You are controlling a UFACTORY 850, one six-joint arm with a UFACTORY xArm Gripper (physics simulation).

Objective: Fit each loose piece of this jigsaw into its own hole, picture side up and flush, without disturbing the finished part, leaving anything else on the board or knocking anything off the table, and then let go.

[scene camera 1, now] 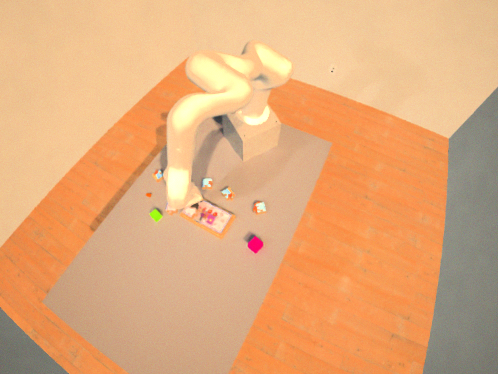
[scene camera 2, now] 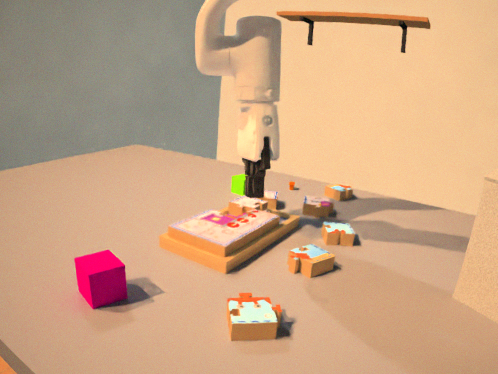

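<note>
The jigsaw board (scene camera 1: 228, 228) (scene camera 2: 195, 257) lies on the mat with its finished picture part (scene camera 2: 215, 230) raised above the rim. One piece (scene camera 2: 244, 205) sits at the board's far end, higher than the picture around it. Another piece (scene camera 2: 272, 200) lies just beyond that end, partly hidden. Loose picture-up pieces lie beside the board: one nearest scene camera 2 (scene camera 1: 259, 207) (scene camera 2: 252, 321), others (scene camera 1: 228, 193) (scene camera 2: 312, 261), (scene camera 1: 207, 183) (scene camera 2: 339, 234), one with purple (scene camera 2: 318, 206), and a far one (scene camera 1: 158, 175) (scene camera 2: 339, 192). My gripper (scene camera 2: 255, 194) is shut and empty, upright behind the raised piece; contact is unclear.
A magenta cube (scene camera 1: 255, 244) (scene camera 2: 101, 279) stands off the board's near end. A green cube (scene camera 1: 156, 215) (scene camera 2: 238, 184) stands past the far end, partly behind the fingers. A small orange object (scene camera 1: 149, 194) (scene camera 2: 292, 185) lies farther back. The robot's base block (scene camera 1: 252, 142) stands beyond the pieces.
</note>
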